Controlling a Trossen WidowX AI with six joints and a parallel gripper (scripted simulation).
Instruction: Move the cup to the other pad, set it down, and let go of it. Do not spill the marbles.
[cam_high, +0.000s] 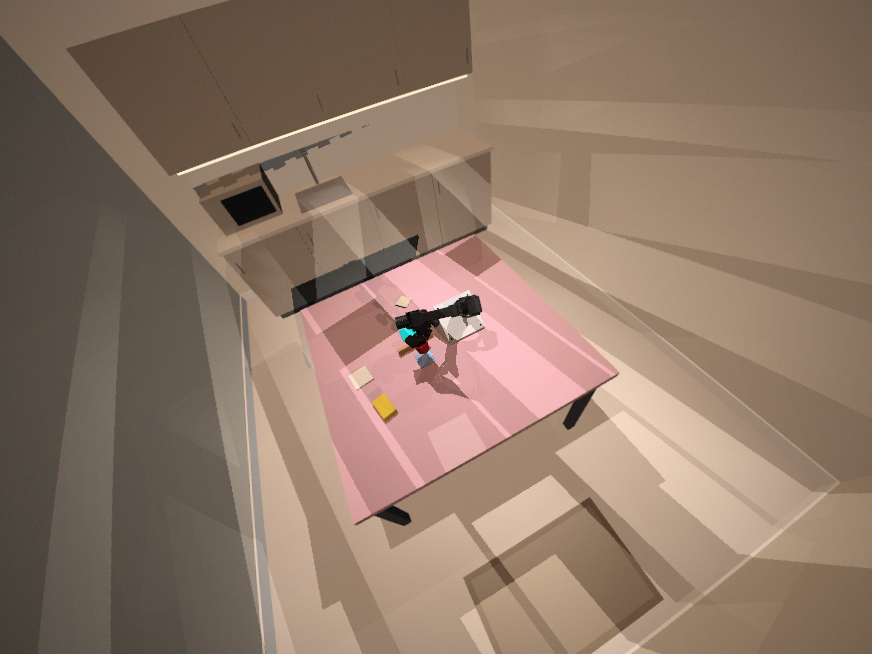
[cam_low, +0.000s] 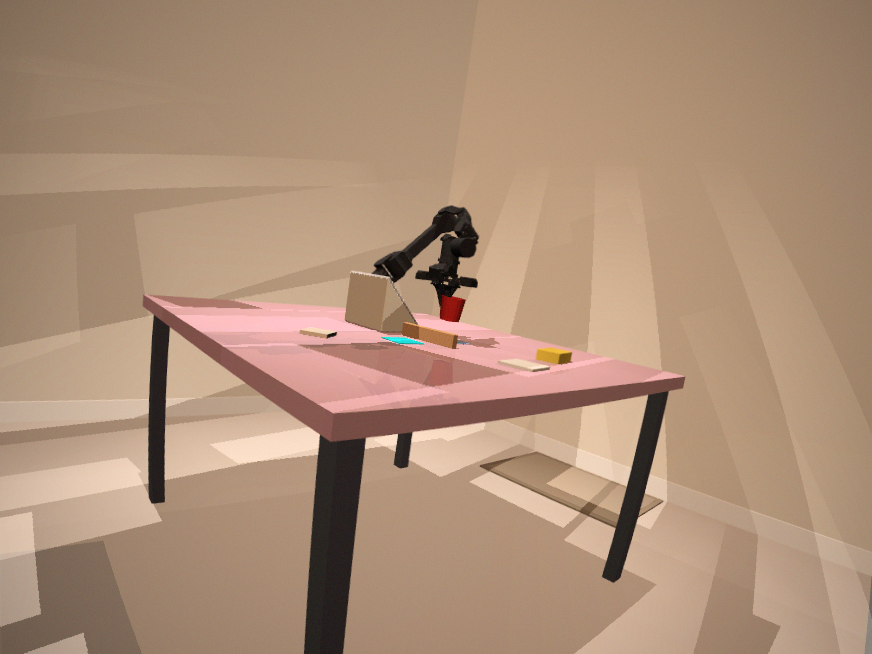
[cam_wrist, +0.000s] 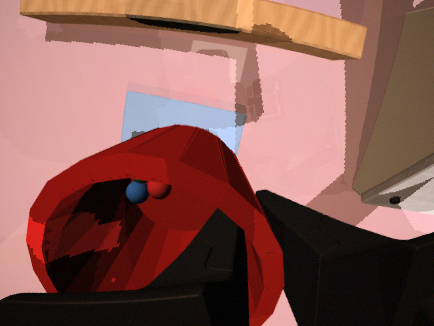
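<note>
Right now my gripper tip is 5 cm short of the green marble and 2 cm above it. Also, from my gripper tip: pale blue-grey pad: 4 cm ahead, 2 cm to the left, 11 cm below; wooden bar: 3 cm ahead, 8 cm to the right, 9 cm below; cyan pad: 3 cm ahead, 18 cm to the right, 11 cm below.
</note>
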